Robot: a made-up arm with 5 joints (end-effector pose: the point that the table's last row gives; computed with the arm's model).
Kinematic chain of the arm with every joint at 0, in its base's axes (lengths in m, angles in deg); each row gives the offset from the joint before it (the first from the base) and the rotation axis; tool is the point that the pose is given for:
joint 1: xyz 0 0 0.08 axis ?
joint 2: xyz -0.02 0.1 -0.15 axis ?
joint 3: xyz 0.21 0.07 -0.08 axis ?
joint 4: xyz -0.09 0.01 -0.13 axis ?
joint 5: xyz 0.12 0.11 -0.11 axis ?
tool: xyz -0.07 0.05 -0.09
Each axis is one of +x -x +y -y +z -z.
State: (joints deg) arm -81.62 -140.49 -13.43 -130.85 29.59
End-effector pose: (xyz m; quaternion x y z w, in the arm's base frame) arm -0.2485 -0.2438 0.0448 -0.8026 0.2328 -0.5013 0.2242
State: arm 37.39 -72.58 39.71 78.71 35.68
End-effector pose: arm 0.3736 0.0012 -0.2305 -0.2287 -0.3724 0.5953 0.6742
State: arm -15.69 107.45 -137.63 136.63 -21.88
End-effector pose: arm 0.2059 0.1328 -0.1678 -0.6016 0.2598 -0.3723 0.6572
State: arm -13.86 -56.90 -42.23 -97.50 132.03
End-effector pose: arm 0.0850 0.0242 -0.4622 0.5032 -0.2504 -0.7469 0.3552
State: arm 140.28 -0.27 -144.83 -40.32 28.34
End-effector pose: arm -0.0063 0.0908 0.7593 -0.9714 0.2247 -0.0611 0.0467
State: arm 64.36 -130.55 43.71 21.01 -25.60
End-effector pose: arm 0.0871 -0.3165 0.1787 -0.9341 0.0227 -0.1658 0.3155
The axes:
joint 1: -y
joint 2: +x
joint 3: +z
joint 4: -y
joint 5: +x

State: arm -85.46 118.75 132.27 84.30 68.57
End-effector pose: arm -0.1290 0.2832 0.0513 -0.5296 0.8204 -0.1899 0.1020
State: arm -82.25 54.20 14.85 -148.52 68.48
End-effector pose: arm -0.0526 0.3638 0.1171 -0.0777 -0.8733 0.1792 0.4463
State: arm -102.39 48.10 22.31 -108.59 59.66
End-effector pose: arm -0.1293 0.3956 0.2017 -0.2568 -0.8658 0.2682 0.3355
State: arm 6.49 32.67 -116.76 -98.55 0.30
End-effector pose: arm 0.4951 0.4400 -0.0699 0.7387 0.5274 -0.3816 0.1750
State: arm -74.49 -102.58 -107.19 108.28 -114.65
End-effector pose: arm -0.1188 -0.0354 -0.1654 0.4109 0.7826 0.3401 0.3209
